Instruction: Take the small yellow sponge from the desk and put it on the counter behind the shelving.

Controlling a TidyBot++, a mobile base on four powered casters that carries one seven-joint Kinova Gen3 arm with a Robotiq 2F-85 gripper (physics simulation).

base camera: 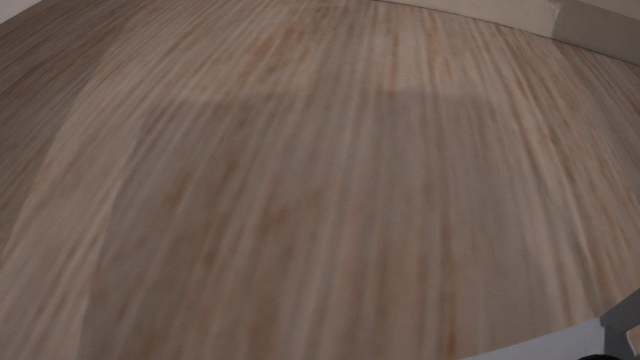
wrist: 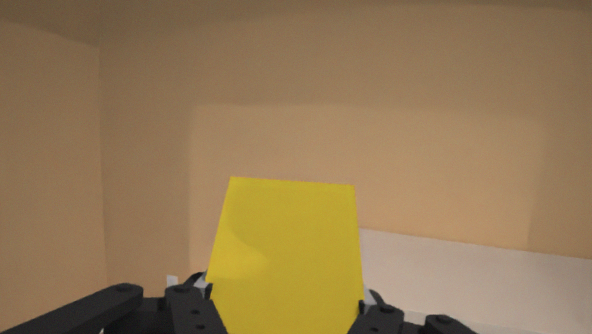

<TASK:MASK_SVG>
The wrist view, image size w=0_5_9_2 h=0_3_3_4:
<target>my gripper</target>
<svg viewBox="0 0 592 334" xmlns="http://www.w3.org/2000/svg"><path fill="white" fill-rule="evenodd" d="M347 332L347 334L478 334L458 320L443 314L427 315L425 317L425 325L404 321L404 312L401 309L386 304L379 293L368 289L364 282L364 300L359 300L359 315ZM213 300L210 299L213 283L205 282L207 268L205 272L192 274L183 284L167 287L164 297L143 298L143 288L141 286L120 283L0 332L0 334L100 334L102 329L103 334L228 334Z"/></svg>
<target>yellow sponge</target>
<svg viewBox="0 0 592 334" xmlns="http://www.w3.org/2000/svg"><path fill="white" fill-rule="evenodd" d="M230 176L205 282L213 283L210 299L213 300L228 334L347 334L359 315L359 300L364 300L354 185Z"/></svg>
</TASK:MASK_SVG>
